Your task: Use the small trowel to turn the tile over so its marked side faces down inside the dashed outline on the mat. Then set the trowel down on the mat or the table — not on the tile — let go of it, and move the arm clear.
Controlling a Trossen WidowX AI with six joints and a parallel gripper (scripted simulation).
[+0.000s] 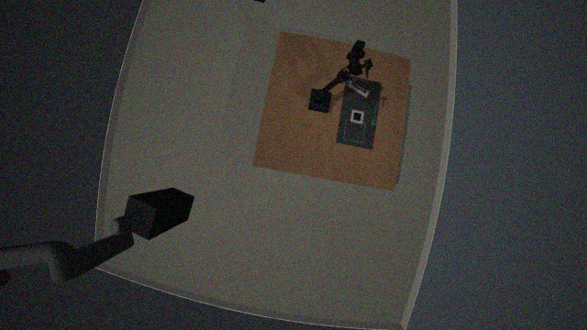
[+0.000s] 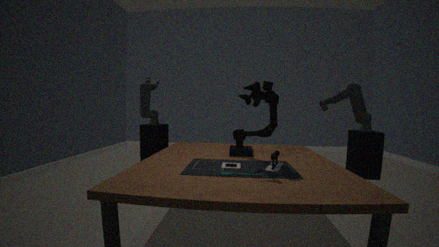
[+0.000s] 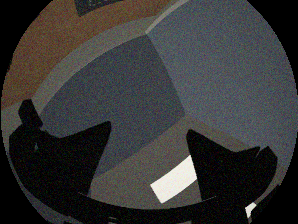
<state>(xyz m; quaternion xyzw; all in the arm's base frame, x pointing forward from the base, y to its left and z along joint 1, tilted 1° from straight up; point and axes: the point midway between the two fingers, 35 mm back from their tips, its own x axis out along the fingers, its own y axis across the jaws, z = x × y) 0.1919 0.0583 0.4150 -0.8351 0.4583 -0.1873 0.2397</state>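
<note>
Right now the trowel is 43 cm below my gripper tip, 24 cm to the left of it and 9 cm ahead of it. Round my gripper tip: tile 46 cm below, 18 cm ahead, 3 cm to the right; then dark mat 48 cm below, 18 cm ahead, 3 cm to the left.
</note>
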